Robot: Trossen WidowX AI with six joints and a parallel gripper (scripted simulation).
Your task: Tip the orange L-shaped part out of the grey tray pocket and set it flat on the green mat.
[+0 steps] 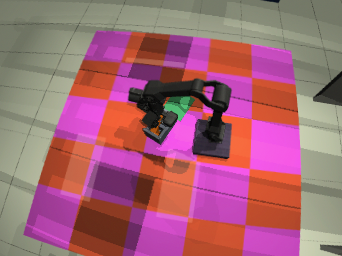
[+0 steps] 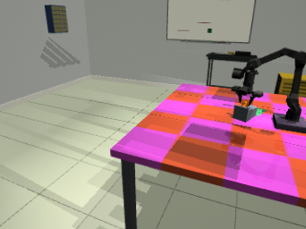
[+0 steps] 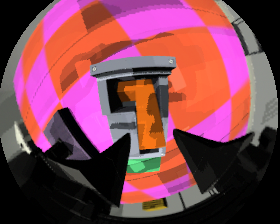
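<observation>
The orange L-shaped part is 4 cm to the left of my gripper tip and 4 cm below it. Round my gripper tip: green mat: 12 cm to the right, 9 cm below, 9 cm behind.
</observation>
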